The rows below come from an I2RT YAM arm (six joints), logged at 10 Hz.
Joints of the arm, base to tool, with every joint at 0 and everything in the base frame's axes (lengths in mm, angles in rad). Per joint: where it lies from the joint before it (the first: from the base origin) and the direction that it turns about. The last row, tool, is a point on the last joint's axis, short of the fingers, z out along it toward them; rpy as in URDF.
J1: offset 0 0 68 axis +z
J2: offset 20 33.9 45.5 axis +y
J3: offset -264 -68.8 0 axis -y
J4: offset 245 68.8 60 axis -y
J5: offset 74 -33.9 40.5 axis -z
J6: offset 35.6 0 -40.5 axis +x
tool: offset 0 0 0 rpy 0 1.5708 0
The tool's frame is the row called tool.
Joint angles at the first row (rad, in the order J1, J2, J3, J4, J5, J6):
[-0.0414 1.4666 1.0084 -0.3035 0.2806 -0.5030]
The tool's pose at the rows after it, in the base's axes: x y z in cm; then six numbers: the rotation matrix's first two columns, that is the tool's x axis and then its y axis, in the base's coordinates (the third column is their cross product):
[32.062 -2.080 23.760 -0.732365 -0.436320 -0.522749 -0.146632 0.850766 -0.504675]
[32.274 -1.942 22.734 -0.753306 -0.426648 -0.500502 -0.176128 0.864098 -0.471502]
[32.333 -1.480 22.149 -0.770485 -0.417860 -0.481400 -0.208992 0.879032 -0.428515]
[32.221 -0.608 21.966 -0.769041 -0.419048 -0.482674 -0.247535 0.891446 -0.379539]
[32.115 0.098 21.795 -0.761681 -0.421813 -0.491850 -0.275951 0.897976 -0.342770]
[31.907 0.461 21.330 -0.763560 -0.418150 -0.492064 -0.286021 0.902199 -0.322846]
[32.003 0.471 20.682 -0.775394 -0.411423 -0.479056 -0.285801 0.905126 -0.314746]
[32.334 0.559 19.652 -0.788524 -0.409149 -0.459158 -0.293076 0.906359 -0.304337]
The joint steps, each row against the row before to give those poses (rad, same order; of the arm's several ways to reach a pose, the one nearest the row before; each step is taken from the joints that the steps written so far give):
[0.0065 0.0313 0.0012 -0.0026 -0.0077 0.0031]
[0.0019 0.0297 0.0023 -0.0248 -0.0244 0.0156]
[0.0110 0.0199 0.0110 -0.0443 -0.0305 0.0229]
[0.0222 0.0034 0.0050 -0.0313 -0.0446 0.0221]
[0.0179 0.0000 -0.0035 -0.0076 -0.0370 0.0149]
[0.0100 0.0004 -0.0156 0.0046 -0.0141 0.0134]
[0.0003 0.0168 -0.0053 0.0027 0.0011 0.0080]
[0.0023 0.0335 -0.0023 0.0083 -0.0011 0.0049]

